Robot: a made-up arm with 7 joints. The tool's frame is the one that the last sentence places.
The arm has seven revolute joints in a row. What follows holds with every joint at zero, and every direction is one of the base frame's.
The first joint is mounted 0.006 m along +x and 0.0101 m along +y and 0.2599 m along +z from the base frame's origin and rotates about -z.
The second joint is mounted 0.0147 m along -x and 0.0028 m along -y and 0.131 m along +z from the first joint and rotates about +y.
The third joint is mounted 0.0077 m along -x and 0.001 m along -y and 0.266 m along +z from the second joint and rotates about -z.
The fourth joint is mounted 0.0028 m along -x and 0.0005 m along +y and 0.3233 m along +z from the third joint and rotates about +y.
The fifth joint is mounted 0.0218 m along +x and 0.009 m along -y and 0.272 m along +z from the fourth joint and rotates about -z.
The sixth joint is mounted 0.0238 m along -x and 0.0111 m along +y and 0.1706 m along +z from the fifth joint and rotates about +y.
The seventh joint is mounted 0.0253 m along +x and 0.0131 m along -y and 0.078 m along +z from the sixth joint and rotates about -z.
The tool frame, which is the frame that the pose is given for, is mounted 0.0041 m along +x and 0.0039 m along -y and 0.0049 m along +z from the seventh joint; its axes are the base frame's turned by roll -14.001, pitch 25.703 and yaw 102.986 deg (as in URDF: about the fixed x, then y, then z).
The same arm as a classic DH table. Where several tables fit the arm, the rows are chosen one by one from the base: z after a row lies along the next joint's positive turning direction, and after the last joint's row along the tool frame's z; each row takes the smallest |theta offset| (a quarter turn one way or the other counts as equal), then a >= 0, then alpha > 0; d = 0 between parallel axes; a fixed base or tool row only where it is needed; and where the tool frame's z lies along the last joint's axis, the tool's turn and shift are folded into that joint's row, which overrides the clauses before.
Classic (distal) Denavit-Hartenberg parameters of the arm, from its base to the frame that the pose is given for. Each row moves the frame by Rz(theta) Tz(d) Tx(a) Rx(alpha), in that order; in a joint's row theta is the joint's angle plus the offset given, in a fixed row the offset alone. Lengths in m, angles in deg.
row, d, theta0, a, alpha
base (fixed), 0, 59.29, 0.0117, 180
joint 1, -0.3909, 59.29, -0.0147, 90
joint 2, -0.0038, 0, -0.0077, -90
joint 3, -0.5893, 0, -0.0028, 90
joint 4, -0.0085, 0, 0.0218, -90
joint 5, -0.4426, 0, -0.0238, 90
joint 6, -0.002, 0, 0.0253, -90
joint 7, -0.0931, -42.88, 0.0004, 150.96
tool (fixed), -0.0116, 63.31, 0, 0

